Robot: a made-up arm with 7 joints. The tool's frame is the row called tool. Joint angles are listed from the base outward.
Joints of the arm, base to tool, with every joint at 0 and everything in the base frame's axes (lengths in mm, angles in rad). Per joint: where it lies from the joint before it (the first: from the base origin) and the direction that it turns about. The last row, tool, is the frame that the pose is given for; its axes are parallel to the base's.
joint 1: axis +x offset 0 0 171
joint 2: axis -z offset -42 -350 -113
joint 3: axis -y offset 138 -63 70
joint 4: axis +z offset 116 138 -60
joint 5: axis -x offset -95 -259 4
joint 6: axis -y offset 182 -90 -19
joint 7: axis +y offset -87 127 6
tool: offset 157 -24 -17
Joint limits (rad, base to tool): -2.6..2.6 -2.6..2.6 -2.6..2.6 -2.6..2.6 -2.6..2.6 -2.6..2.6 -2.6..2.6
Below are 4 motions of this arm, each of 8 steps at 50 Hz.
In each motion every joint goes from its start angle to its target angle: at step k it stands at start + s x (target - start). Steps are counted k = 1, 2, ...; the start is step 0. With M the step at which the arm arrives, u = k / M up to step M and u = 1 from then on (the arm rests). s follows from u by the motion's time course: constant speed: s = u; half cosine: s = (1 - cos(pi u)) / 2; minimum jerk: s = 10 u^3 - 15 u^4 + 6 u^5.
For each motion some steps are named. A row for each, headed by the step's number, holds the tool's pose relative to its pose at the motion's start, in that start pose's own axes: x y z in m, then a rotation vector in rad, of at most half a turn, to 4 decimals.
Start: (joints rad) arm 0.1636 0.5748 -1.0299 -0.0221 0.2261 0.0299 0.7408
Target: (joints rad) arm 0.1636 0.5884 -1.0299 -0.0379 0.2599 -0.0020 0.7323
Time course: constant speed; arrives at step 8
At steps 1, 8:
1: -0.0005 -0.0008 -0.0010 -0.0003 0.0036 -0.0039
8: -0.0044 -0.0066 -0.0079 -0.0020 0.0292 -0.0312

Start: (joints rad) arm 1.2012 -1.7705 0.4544 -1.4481 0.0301 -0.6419 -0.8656
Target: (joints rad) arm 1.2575 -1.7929 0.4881 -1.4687 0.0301 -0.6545 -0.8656
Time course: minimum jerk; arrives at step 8
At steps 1, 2, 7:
1: -0.0001 0.0000 -0.0003 0.0014 0.0000 -0.0002
2: -0.0009 -0.0003 -0.0022 0.0090 0.0002 -0.0016
7: -0.0086 -0.0021 -0.0209 0.0856 0.0021 -0.0145

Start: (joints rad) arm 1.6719 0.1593 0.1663 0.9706 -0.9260 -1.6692 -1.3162
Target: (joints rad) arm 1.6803 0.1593 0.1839 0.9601 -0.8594 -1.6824 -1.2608
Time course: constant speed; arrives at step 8
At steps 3, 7, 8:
3: -0.0015 0.0008 -0.0026 -0.0271 0.0185 -0.0082
7: -0.0035 0.0016 -0.0061 -0.0628 0.0431 -0.0206
8: -0.0040 0.0017 -0.0070 -0.0716 0.0492 -0.0239

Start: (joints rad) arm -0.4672 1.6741 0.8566 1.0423 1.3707 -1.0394 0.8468
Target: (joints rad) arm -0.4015 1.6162 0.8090 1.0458 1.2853 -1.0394 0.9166
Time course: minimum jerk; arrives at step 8
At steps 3, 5, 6, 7, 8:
3: -0.0087 0.0225 -0.0030 -0.0262 0.0080 0.0501
5: -0.0244 0.0585 -0.0090 -0.0715 0.0217 0.1307
6: -0.0308 0.0720 -0.0116 -0.0897 0.0270 0.1611
7: -0.0342 0.0788 -0.0131 -0.0991 0.0297 0.1765
8: -0.0348 0.0800 -0.0133 -0.1008 0.0302 0.1793

